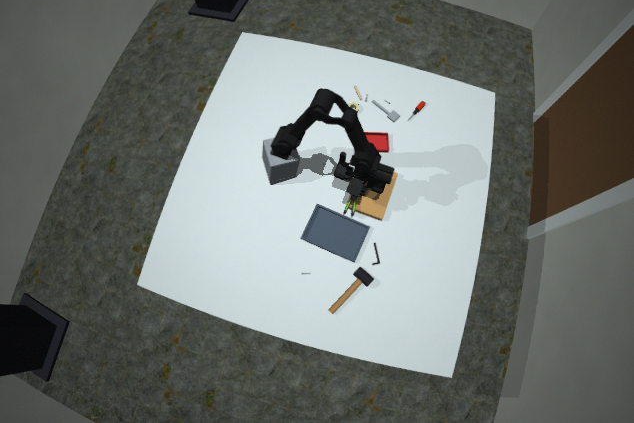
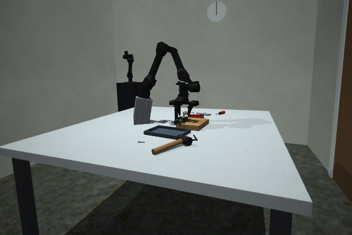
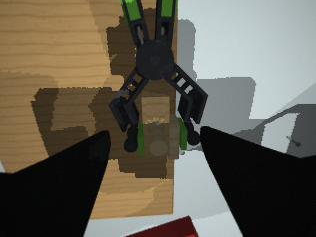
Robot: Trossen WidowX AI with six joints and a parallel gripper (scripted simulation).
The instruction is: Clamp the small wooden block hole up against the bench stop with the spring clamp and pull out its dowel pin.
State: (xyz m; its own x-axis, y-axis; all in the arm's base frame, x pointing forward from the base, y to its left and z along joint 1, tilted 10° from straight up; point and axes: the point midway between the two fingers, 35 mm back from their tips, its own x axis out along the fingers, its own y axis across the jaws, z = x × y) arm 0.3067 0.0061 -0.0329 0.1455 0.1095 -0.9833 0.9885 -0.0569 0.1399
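The dowel pin is 4 cm below my hand. Also, from my hand: dark tray 3 cm behind, 19 cm to the right, 9 cm below; wooden board 6 cm ahead, 1 cm to the left, 8 cm below; small wooden block 6 cm below.
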